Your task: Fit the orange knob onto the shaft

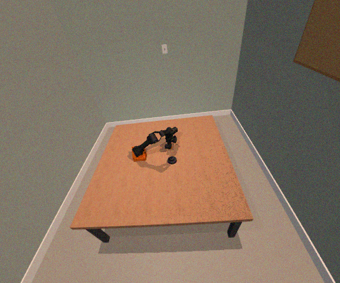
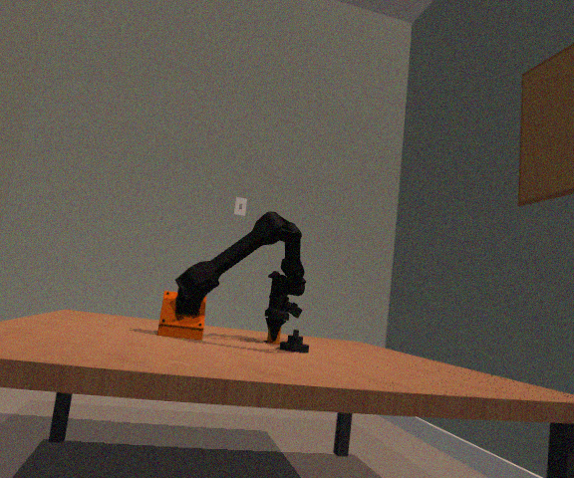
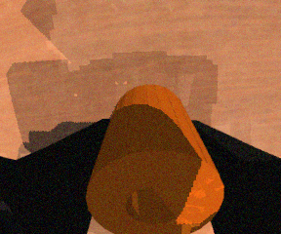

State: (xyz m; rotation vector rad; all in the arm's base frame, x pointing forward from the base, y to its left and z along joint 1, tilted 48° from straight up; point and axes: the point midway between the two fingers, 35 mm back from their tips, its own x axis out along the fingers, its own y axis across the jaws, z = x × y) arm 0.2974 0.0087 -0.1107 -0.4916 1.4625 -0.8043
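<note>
Right now my gripper tip is 180 mm to the left of the pedestal, 20 mm below it and 10 mm short of it. Round my gripper tip: orange knob: 20 mm above.
</note>
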